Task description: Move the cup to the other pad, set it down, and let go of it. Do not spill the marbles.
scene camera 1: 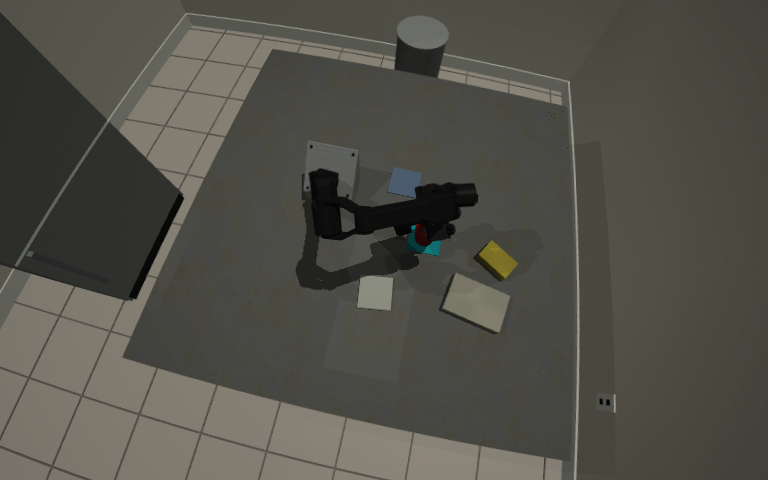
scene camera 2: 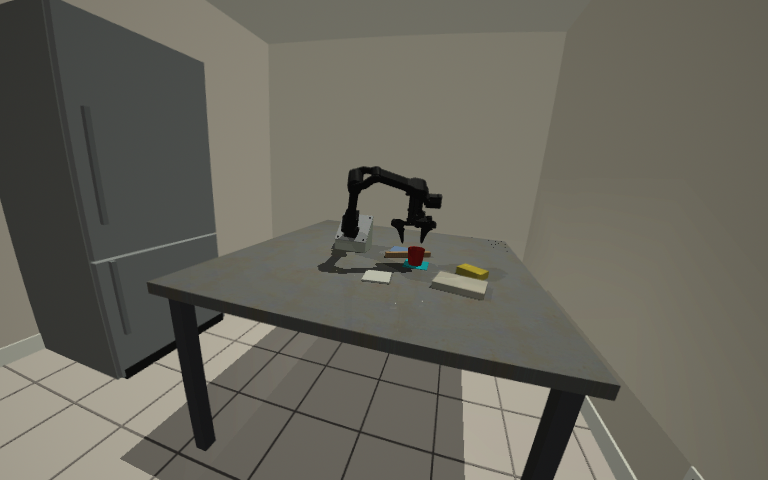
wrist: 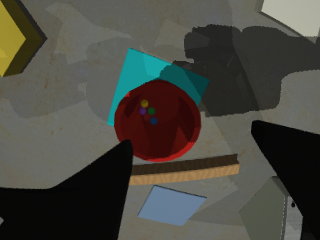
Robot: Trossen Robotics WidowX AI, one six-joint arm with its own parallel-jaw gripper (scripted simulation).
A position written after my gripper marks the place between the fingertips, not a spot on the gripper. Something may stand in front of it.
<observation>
My gripper [scene camera 1: 421, 228] is open, holding nothing. I also see a red cup [wrist: 178, 125], a pale square [scene camera 1: 375, 293], a wooden bar [wrist: 215, 166] and a blue pad [wrist: 163, 204].
My gripper also shows in scene camera 2 [scene camera 2: 411, 243] and in the wrist view [wrist: 192, 136].
</observation>
